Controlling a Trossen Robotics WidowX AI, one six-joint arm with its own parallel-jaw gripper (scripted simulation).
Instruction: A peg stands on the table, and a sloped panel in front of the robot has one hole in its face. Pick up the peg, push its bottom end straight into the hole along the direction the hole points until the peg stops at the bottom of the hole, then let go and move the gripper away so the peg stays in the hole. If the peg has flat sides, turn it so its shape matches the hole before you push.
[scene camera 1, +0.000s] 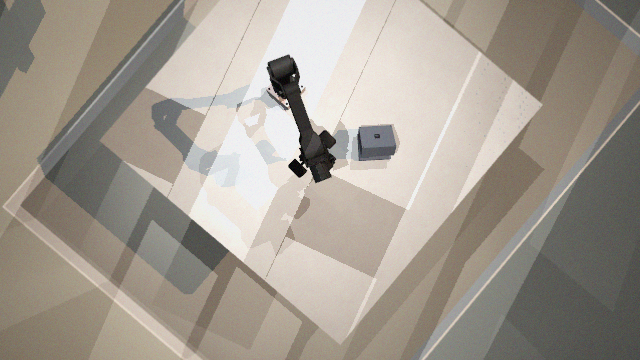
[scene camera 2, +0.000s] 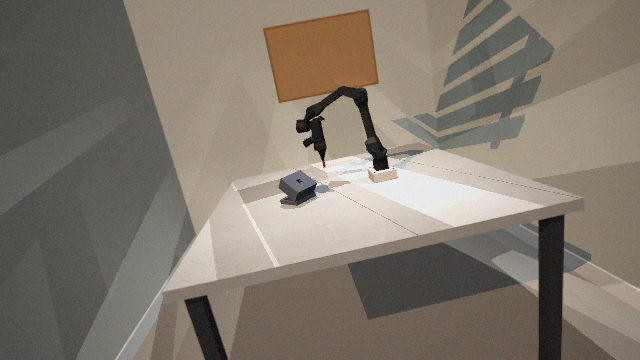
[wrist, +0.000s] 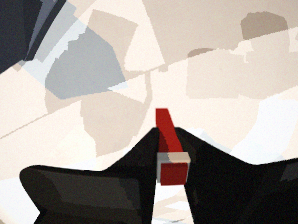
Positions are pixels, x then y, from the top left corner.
my gripper: holds a thin red square-sided peg (wrist: 172, 165)
